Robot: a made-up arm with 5 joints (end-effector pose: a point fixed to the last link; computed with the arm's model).
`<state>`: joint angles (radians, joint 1 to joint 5).
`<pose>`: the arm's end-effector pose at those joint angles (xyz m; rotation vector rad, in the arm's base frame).
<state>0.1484 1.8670 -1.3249 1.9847 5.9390</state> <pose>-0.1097 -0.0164 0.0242 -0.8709 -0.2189 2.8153</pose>
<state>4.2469 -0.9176 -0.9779 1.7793 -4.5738</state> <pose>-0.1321 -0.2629 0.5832 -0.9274 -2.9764 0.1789</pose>
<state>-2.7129 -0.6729 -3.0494 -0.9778 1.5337</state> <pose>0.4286 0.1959 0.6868 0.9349 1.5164 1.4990</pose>
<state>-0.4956 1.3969 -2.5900 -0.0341 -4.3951</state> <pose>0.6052 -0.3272 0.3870 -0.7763 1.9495 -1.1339</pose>
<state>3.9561 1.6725 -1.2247 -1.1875 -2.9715</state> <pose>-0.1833 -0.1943 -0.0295 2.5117 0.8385 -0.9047</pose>
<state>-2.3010 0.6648 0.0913 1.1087 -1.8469</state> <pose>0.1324 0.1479 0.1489 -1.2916 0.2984 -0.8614</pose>
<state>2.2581 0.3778 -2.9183 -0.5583 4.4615</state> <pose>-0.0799 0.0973 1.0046 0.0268 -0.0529 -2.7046</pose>
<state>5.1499 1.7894 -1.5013 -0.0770 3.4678</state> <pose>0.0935 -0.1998 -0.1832 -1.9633 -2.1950 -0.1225</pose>
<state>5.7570 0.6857 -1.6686 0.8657 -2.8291</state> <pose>0.5053 -0.2935 0.2609 1.2317 2.7629 -0.0189</pose>
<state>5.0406 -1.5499 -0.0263 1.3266 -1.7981</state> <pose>0.0948 -0.2785 0.3998 2.7814 0.7931 0.0183</pose>
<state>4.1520 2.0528 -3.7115 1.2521 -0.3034</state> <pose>-0.3317 -0.5286 0.2990 1.6814 -2.1804 0.1965</pose>
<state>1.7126 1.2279 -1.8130 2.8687 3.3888</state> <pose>-0.0367 0.2572 0.1861 0.6709 -0.7456 1.8211</pose>
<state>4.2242 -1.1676 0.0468 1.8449 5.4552</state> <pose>-0.0822 -0.1547 0.2410 -1.9766 1.3977 0.1164</pose>
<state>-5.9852 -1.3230 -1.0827 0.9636 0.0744</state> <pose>0.1449 0.0445 0.8548 -2.1784 -0.2445 -1.8934</pose>
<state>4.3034 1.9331 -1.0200 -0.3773 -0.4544</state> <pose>0.0169 0.0390 -0.1439 -1.8999 1.8155 0.2499</pose>
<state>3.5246 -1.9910 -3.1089 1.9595 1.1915</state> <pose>0.5263 0.2121 0.2827 -0.0005 -0.0012 1.5745</pose>
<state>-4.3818 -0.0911 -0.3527 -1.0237 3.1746</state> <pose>-0.1223 0.3563 0.3896 -1.5249 1.1273 1.4078</pose>
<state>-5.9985 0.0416 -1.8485 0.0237 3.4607</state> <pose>0.4430 0.1296 0.8520 0.0237 1.3763 0.5069</pose>
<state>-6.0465 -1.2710 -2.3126 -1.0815 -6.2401</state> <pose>-0.5010 -0.1208 0.6475 2.0296 0.1971 -2.1171</pose>
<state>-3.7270 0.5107 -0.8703 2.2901 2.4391</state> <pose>-0.1203 0.0797 0.1882 1.3781 0.0808 1.5946</pose>
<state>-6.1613 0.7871 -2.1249 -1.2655 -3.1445</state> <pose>0.4726 0.0579 0.6581 -0.0336 0.5376 0.1161</pose>
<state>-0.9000 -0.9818 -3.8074 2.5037 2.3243</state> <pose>-0.2667 0.3361 0.5827 0.0399 0.9636 -1.6001</pose>
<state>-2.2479 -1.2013 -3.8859 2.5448 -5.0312</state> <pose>0.2839 0.3531 0.4613 -0.1297 -0.7160 2.0696</pose>
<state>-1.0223 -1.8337 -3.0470 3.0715 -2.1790</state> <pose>-0.2067 0.3383 0.3771 1.1158 0.7284 -0.0506</pose>
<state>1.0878 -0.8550 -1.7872 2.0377 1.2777</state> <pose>0.0673 0.1283 0.8144 -2.5539 0.2432 -0.3027</pose>
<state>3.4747 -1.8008 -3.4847 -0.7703 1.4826</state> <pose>0.3333 0.1153 -0.0223 1.6253 2.5094 0.2691</pose>
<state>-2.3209 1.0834 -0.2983 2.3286 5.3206</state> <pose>0.0815 0.0874 0.2819 -0.0217 0.0175 -0.1419</pose>
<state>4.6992 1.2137 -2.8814 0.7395 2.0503</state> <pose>-0.0090 -0.6805 0.5323 0.6433 2.5585 -1.2848</pose>
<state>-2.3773 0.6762 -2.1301 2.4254 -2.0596</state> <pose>-0.3115 -0.2986 0.3808 -2.2378 0.3585 -0.7219</pose>
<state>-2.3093 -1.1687 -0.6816 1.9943 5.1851</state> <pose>-0.1593 -0.1750 0.5080 -2.4654 1.7071 -0.0286</pose>
